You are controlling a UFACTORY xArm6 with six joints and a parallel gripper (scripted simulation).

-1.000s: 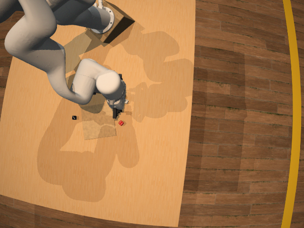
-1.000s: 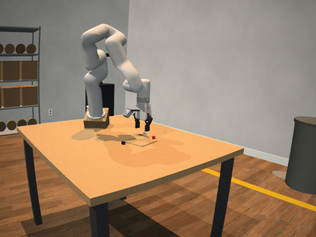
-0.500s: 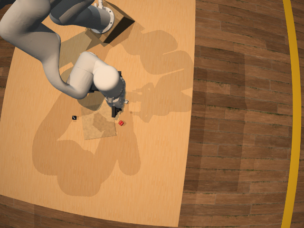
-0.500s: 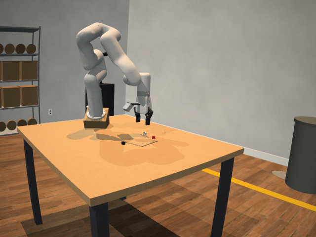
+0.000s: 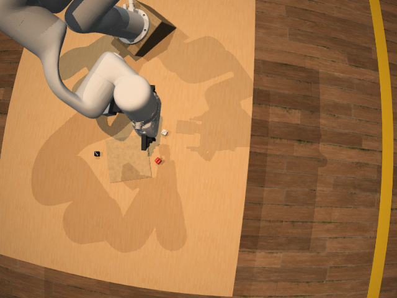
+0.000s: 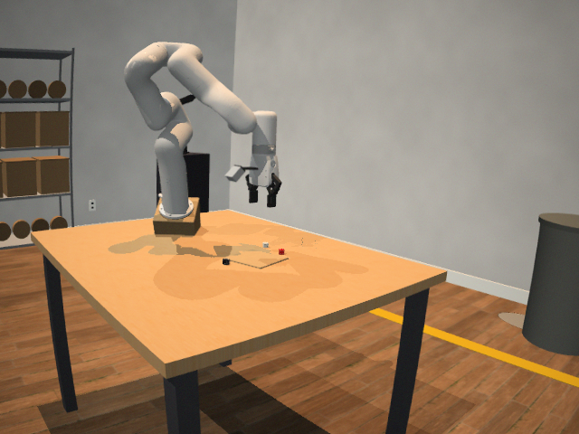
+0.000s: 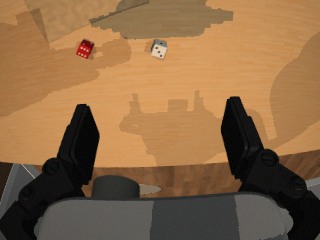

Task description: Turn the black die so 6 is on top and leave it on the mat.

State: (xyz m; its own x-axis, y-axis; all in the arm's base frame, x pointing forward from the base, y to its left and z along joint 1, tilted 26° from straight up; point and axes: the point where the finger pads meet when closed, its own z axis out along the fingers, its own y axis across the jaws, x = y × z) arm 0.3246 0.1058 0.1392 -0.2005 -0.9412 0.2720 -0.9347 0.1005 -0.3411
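Right now my hand is 5 cm short of the black die, 21 cm to the left of it and 14 cm above it. The rest, counted from my hand: tan mat 7 cm ahead, 11 cm to the right, 15 cm below; red die 9 cm ahead, 1 cm to the right, 14 cm below; white die 2 cm to the left, 14 cm below.
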